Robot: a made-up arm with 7 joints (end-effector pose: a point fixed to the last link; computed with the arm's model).
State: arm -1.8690 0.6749 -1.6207 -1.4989 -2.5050 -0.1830 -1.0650
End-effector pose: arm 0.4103 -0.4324 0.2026 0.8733 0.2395 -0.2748
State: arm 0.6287 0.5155 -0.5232 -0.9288 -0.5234 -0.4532 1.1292
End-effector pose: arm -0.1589 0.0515 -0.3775 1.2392 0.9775 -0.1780
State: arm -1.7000 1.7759 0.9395 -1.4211 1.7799 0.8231 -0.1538
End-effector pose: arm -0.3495 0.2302 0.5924 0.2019 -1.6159 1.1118
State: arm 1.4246 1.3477 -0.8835 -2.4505 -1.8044 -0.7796 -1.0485
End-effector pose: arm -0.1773 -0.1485 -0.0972 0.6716 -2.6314 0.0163
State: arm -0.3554 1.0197 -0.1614 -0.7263 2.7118 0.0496 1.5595
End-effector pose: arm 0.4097 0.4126 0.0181 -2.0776 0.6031 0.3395
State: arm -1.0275 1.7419 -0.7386 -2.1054 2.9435 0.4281 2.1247
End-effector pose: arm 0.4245 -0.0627 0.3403 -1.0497 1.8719 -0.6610
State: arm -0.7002 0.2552 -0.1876 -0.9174 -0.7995 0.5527 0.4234
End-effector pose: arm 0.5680 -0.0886 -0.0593 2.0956 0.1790 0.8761
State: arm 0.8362 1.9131 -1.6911 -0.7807 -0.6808 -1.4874 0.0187
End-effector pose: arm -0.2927 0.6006 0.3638 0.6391 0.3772 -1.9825
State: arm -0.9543 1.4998 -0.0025 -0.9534 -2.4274 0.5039 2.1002
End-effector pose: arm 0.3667 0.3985 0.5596 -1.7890 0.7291 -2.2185
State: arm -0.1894 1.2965 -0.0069 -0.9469 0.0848 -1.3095 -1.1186
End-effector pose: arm 0.3962 0.4846 0.1203 -1.8147 1.5578 -1.1904
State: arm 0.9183 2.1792 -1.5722 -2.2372 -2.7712 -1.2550 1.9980
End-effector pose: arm -0.3348 0.1953 0.1005 -0.5760 0.1850 2.8936
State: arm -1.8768 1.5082 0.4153 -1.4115 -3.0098 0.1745 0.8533
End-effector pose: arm -0.1962 0.2487 0.7146 -0.5293 -0.7268 -1.6036
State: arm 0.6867 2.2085 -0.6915 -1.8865 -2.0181 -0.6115 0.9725
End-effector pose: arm 0.1213 0.3889 -0.0363 -1.5463 1.0909 2.1760
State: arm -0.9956 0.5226 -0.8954 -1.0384 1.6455 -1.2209 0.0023
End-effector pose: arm 0.5380 -0.2567 0.0479 0.0430 -0.3836 0.9684
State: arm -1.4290 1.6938 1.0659 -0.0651 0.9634 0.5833 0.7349
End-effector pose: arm 0.1409 0.5904 0.4838 -1.0945 -0.0011 0.6995
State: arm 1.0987 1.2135 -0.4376 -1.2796 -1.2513 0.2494 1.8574
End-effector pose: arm -0.2386 0.3421 -0.1909 2.2665 1.2005 -0.1315
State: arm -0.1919 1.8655 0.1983 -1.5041 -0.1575 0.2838 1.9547
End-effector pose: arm 0.4307 0.2525 0.4917 0.9582 -0.1780 1.2982
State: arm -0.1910 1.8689 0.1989 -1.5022 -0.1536 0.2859 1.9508
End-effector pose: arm 0.4304 0.2529 0.4928 0.9603 -0.1772 1.3026
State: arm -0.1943 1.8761 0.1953 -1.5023 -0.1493 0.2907 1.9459
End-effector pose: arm 0.4302 0.2519 0.4947 0.9656 -0.1789 1.3085
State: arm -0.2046 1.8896 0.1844 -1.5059 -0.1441 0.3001 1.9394
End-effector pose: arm 0.4301 0.2487 0.4978 0.9764 -0.1843 1.3169
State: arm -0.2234 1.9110 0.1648 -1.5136 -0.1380 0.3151 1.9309
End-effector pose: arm 0.4298 0.2429 0.5025 0.9940 -0.1944 1.3293
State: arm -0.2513 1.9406 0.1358 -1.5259 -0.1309 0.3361 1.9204
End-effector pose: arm 0.4292 0.2347 0.5086 1.0184 -0.2089 1.3465
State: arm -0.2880 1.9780 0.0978 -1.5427 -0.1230 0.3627 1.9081
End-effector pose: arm 0.4278 0.2248 0.5158 1.0488 -0.2273 1.3695
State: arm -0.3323 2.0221 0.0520 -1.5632 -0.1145 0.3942 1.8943
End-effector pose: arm 0.4251 0.2145 0.5237 1.0838 -0.2482 1.3997
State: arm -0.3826 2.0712 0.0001 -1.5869 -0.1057 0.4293 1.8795
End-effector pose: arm 0.4210 0.2048 0.5318 1.1213 -0.2700 1.4371
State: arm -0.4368 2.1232 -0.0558 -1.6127 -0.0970 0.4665 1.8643
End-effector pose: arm 0.4153 0.1969 0.5397 1.1589 -0.2908 1.4814
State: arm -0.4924 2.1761 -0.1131 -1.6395 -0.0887 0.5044 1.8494
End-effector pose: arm 0.4081 0.1913 0.5471 1.1944 -0.3091 1.5314
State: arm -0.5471 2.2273 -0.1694 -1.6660 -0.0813 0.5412 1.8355
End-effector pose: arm 0.3998 0.1884 0.5538 1.2257 -0.3237 1.5847
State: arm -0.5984 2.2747 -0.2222 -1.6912 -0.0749 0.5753 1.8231
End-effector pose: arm 0.3910 0.1878 0.5595 1.2515 -0.3339 1.6378
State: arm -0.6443 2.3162 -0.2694 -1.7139 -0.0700 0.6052 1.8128
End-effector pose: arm 0.3824 0.1890 0.5640 1.2713 -0.3402 1.6875
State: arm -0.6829 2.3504 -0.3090 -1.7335 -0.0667 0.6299 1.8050
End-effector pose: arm 0.3746 0.1910 0.5674 1.2854 -0.3437 1.7300
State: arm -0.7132 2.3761 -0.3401 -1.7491 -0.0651 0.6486 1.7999
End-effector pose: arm 0.3683 0.1932 0.5696 1.2946 -0.3451 1.7631
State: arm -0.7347 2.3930 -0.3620 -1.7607 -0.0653 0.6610 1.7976
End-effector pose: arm 0.3640 0.1949 0.5706 1.2998 -0.3462 1.7847
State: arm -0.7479 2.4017 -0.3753 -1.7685 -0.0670 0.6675 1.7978
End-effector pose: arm 0.3617 0.1957 0.5707 1.3021 -0.3476 1.7952
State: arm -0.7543 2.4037 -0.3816 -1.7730 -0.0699 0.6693 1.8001
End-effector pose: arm 0.3611 0.1957 0.5700 1.3023 -0.3495 1.7964
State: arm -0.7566 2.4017 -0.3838 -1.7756 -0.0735 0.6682 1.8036
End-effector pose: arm 0.3616 0.1952 0.5689 1.3015 -0.3516 1.7920
